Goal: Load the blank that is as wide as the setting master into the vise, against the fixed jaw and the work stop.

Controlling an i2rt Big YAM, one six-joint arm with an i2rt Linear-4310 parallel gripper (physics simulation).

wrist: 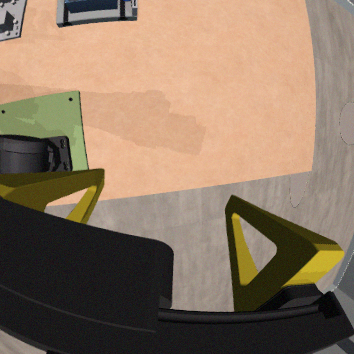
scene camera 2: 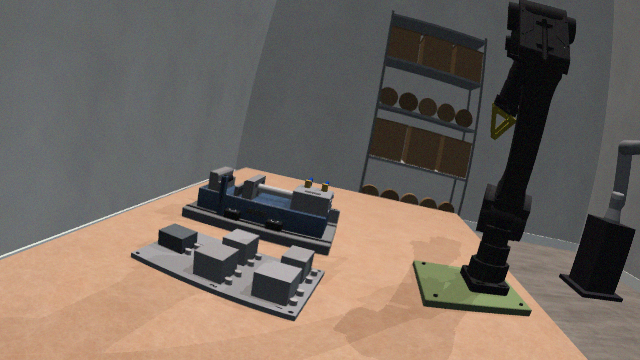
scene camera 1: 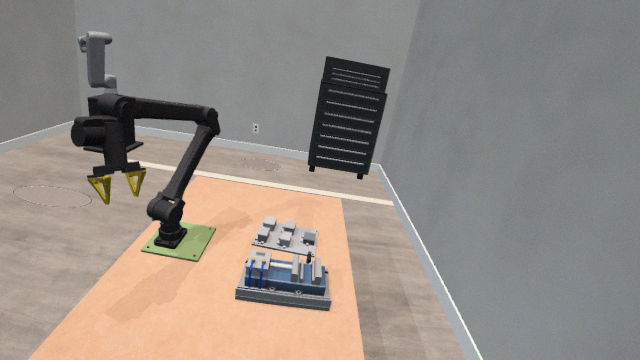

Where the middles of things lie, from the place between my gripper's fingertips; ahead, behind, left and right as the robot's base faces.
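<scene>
Vise bed (scene camera 2: 294, 221): my gripper is far short of it, a fair way to the right of it and far above it. Counted from my hand, the dark block (scene camera 2: 175, 237) is 540 mm ahead, 390 mm to the left and 280 mm below; the grey fixture plate (scene camera 2: 180, 266) is far ahead, far to the left and far below.
</scene>
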